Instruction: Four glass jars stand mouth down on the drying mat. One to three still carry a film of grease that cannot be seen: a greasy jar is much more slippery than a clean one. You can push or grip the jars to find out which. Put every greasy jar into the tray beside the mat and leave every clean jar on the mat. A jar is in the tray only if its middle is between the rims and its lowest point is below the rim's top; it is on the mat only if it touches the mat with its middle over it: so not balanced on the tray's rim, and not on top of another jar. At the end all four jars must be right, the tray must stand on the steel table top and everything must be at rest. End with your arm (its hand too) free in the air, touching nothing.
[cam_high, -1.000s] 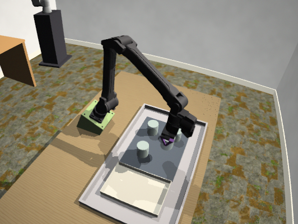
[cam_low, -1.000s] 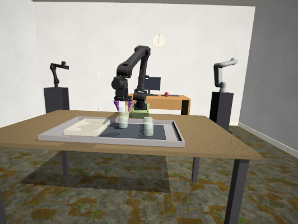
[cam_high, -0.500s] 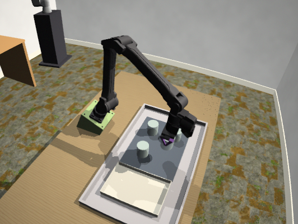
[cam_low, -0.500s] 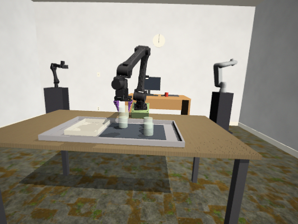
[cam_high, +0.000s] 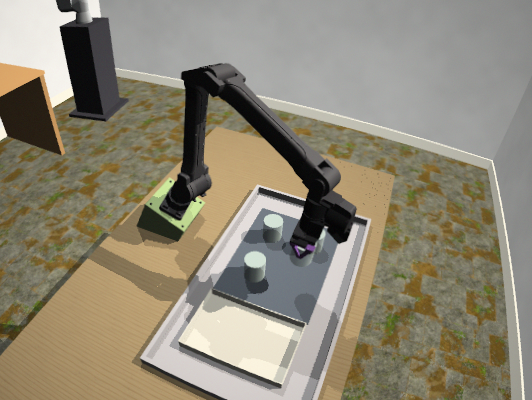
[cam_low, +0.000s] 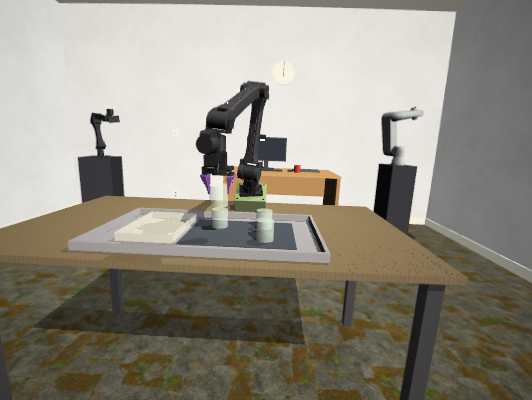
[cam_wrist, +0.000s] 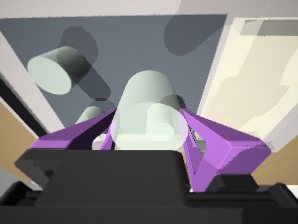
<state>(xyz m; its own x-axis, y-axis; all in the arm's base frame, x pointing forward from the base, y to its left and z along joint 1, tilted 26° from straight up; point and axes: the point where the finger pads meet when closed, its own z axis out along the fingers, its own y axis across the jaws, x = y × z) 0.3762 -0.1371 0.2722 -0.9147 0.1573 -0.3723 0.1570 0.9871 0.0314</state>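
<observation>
Now: hand 110 mm past the cream tray, 230 mm to the left of it and 160 mm above it. The rest, counted from my hand: rimmed steel table top: 60 mm behind, 20 mm to the right, 170 mm below; dark grey drying mat: 60 mm behind, 90 mm to the left, 170 mm below.
</observation>
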